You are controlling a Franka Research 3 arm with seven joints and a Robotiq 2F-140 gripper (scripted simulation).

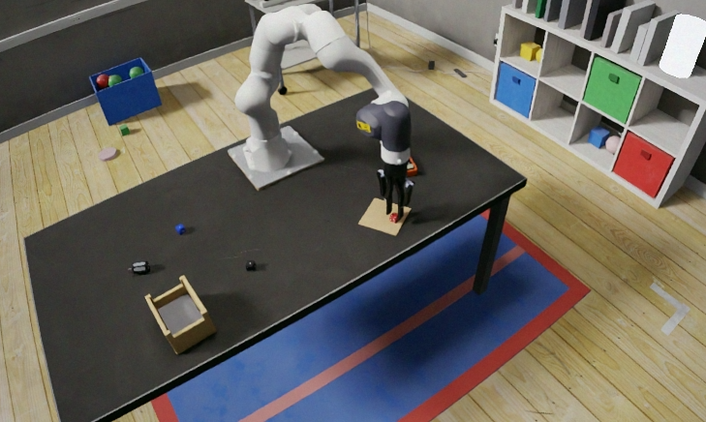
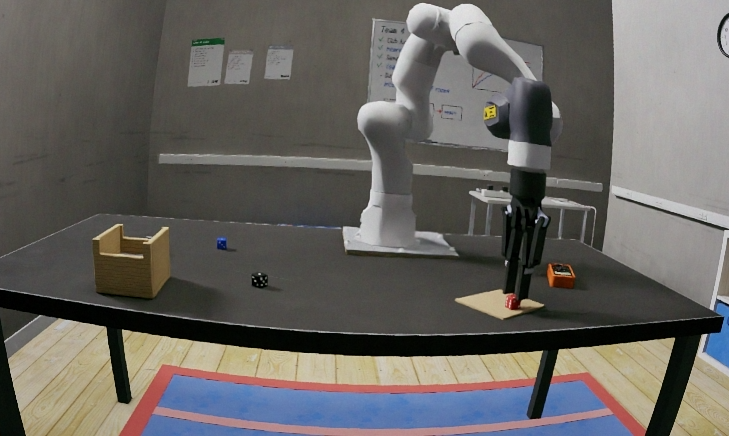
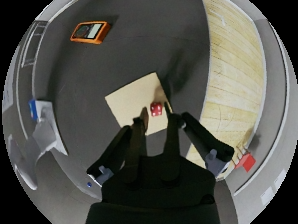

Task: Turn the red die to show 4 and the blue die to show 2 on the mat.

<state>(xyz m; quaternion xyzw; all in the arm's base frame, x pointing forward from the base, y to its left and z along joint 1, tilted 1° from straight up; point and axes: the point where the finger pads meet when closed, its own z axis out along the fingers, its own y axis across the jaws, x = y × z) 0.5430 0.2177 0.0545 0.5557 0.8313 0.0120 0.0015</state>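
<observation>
The red die is 40 mm below my hand. The rest, counted from my hand: black die (90 mm behind, 510 mm to the right, 50 mm below); tan mat (40 mm behind, 20 mm to the right, 60 mm below); orange device (220 mm behind, 200 mm to the left, 40 mm below).
</observation>
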